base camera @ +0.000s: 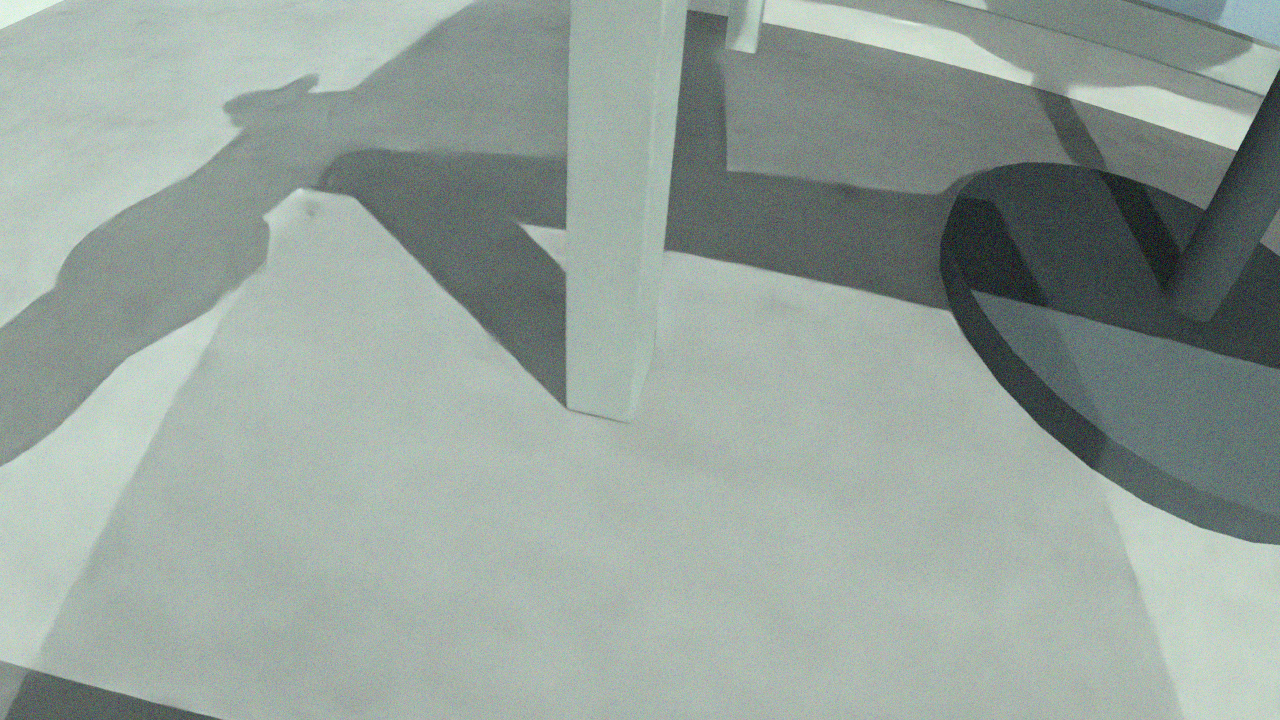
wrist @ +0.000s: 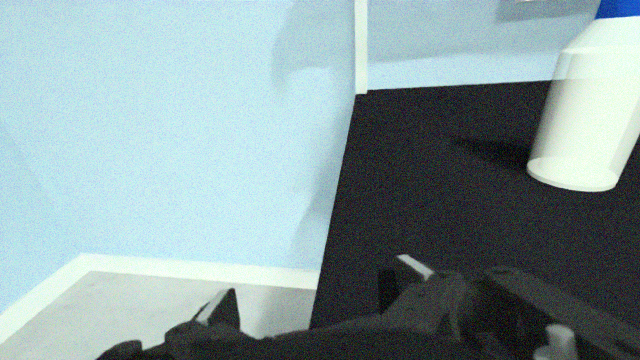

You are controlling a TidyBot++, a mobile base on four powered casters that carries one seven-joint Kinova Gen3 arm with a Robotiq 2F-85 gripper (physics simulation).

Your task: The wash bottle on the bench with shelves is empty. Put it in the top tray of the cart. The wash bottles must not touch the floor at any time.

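Frame: origin at the arm's base, x ahead, y left, z up, level; centimetres.
Where they show: gripper, fingertip midpoint: [wrist: 317, 289].
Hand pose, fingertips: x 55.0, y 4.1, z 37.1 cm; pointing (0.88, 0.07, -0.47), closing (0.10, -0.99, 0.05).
Things, the pixels of their top centre, and the offset from my fingertips. "pt": a spot on its surface instead. Level surfaces: height alone.
- white wash bottle at a spot on its surface: [wrist: 585, 115] pt dz +5.4, dx +9.0, dy -20.0 cm
- black bench top at its surface level: dz -0.5 cm
- pale bench leg at a spot on its surface: [base camera: 613, 223] pt dz -62.9, dx -13.0, dy -2.8 cm
A white wash bottle [wrist: 585, 115] with a blue cap stands upright on the black bench top [wrist: 425, 200], at the right of the wrist view; its top and right side are cut off by the frame. My gripper [wrist: 317, 289] is open and empty. Its fingers point past the left edge of the bench top, well to the left of the bottle, with one finger over the floor side and one over the black surface in the view. The cart does not show in either view.
A white shelf post [wrist: 361, 47] rises at the bench's back left corner, near the blue wall [wrist: 175, 140]. In the base camera view, a pale bench leg [base camera: 613, 223] stands ahead, and a dark round stool base [base camera: 1163, 411] lies to its right.
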